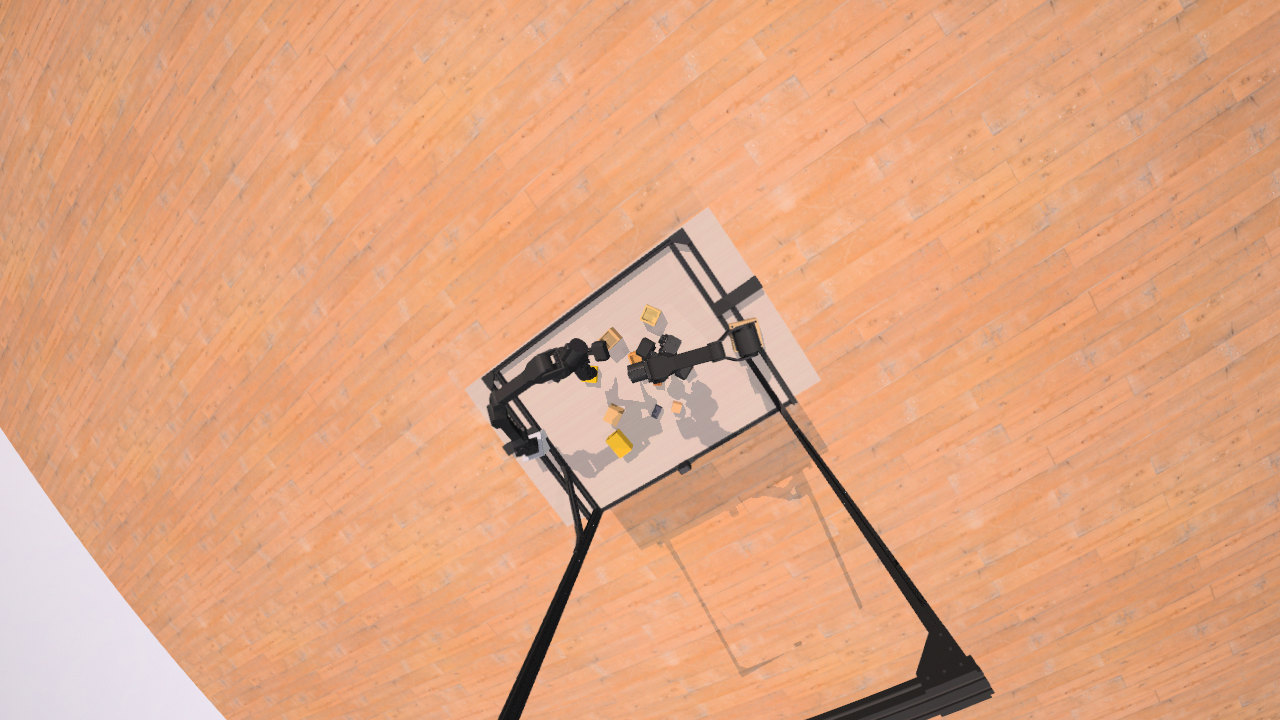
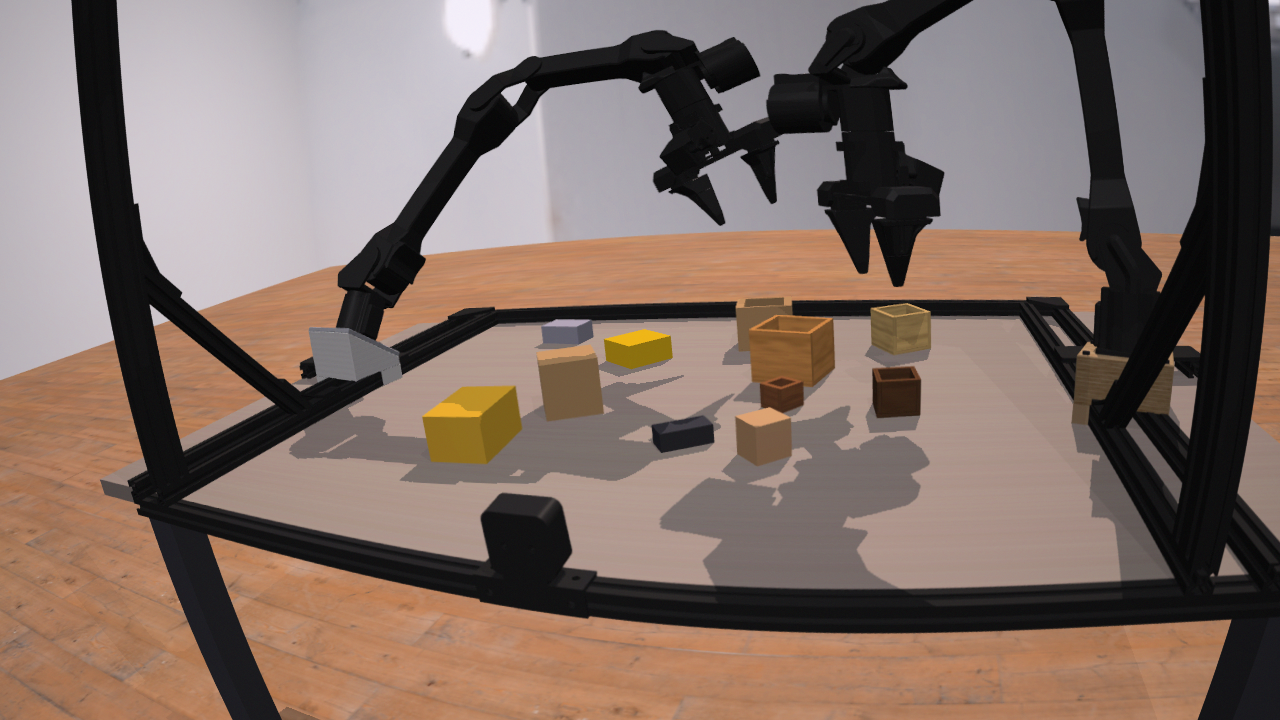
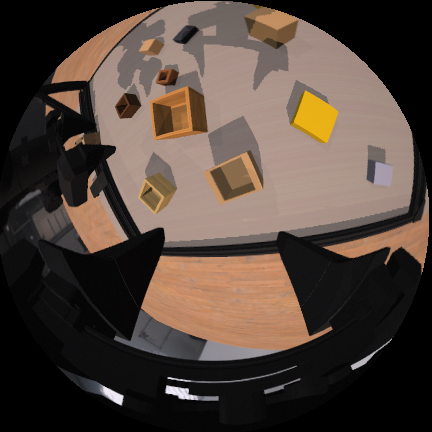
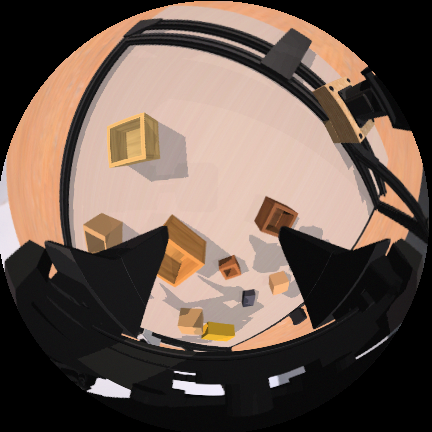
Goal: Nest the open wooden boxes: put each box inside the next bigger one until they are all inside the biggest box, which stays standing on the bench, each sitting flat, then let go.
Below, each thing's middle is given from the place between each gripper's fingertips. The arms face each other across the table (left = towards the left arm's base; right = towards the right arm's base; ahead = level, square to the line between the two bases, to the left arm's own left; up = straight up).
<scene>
Right now the biggest box (image 2: 798, 347) is 20 mm ahead of my right hand, 100 mm to the left of it and 80 mm below it. Also, from my right hand: grey block (image 2: 558, 331) (150 mm ahead, 460 mm to the left, 100 mm below); then black block (image 2: 669, 436) (190 mm behind, 160 mm to the left, 100 mm below); then pale open box (image 2: 897, 329) (140 mm ahead, 10 mm to the right, 90 mm below).
I see my left gripper 140 mm past the biggest box, 140 mm above it and 80 mm to the left of it. Round my left hand: grey block (280 mm to the left, 150 mm below); black block (340 mm behind, 160 mm below, 30 mm to the right); pale open box (190 mm to the right, 140 mm below, 10 mm behind).
</scene>
